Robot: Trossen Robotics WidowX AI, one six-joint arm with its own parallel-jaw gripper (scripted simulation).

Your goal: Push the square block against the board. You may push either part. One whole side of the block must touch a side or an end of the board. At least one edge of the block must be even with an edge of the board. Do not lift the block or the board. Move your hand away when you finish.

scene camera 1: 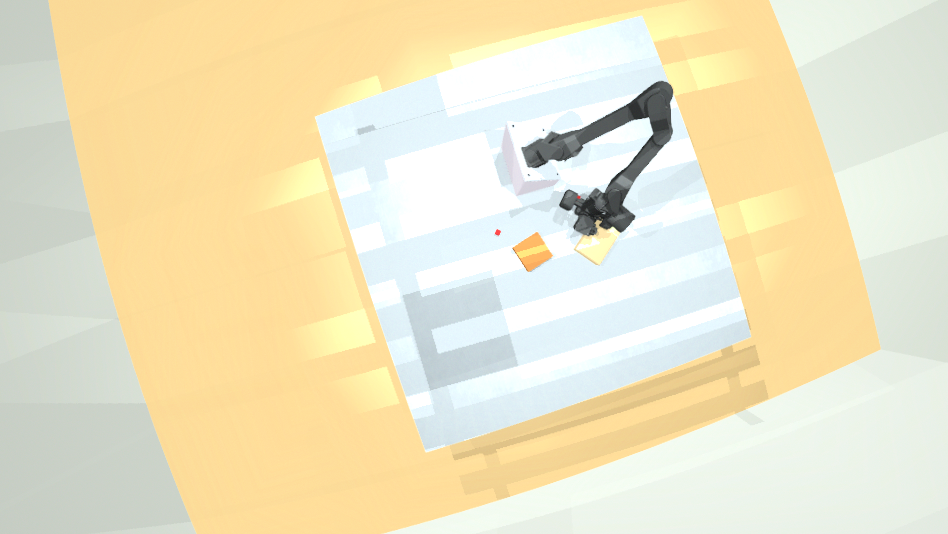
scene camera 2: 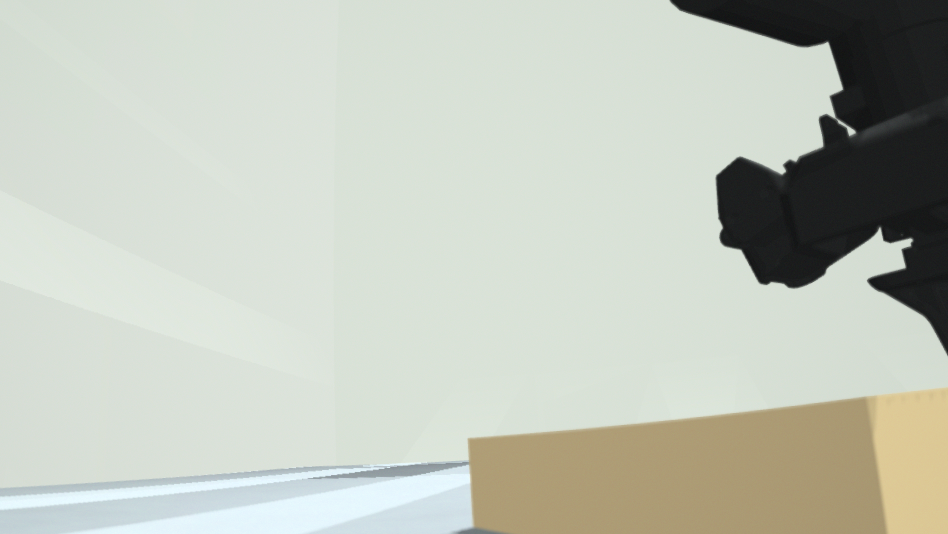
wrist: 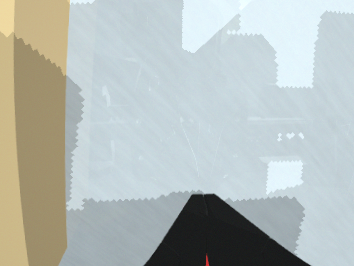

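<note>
Gripper (scene camera 1: 579, 213) (wrist: 202, 204) shut, holding nothing. Board (scene camera 1: 594, 248) (scene camera 2: 871, 457) (wrist: 41, 41) visible. Orange square block (scene camera 1: 533, 251) visible; scene camera 2 misses it, hidden by the board; in the wrist view it is out of frame.
</note>
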